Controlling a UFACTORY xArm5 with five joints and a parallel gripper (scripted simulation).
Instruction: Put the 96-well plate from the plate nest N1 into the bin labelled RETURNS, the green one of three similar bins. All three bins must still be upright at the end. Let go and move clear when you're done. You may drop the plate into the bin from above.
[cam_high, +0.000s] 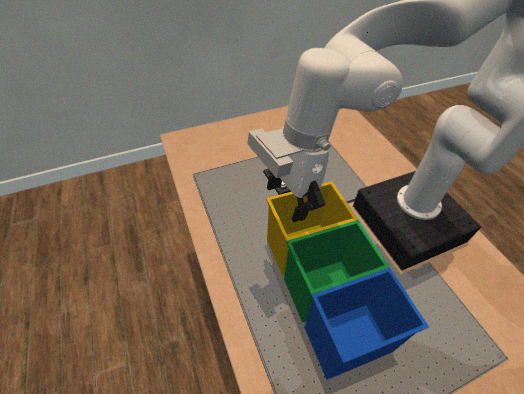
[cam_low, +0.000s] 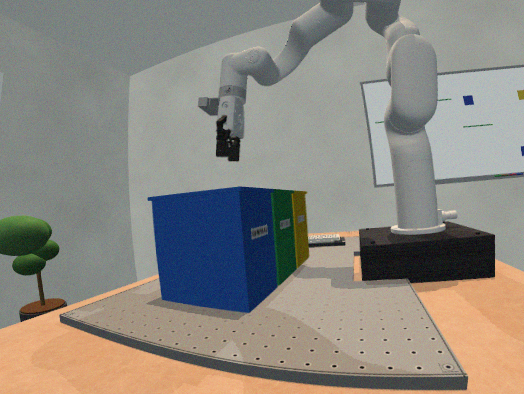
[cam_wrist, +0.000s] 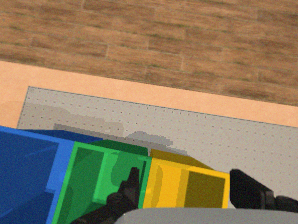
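The white 96-well plate lies 270 mm below my hand, 260 mm to the right of it and 240 mm behind it. Round my hand: yellow bin: 200 mm below, 90 mm behind, 20 mm to the right; then blue bin: 240 mm to the left, 200 mm below, 30 mm behind; then green bin: 200 mm below, 110 mm to the left, 60 mm behind.
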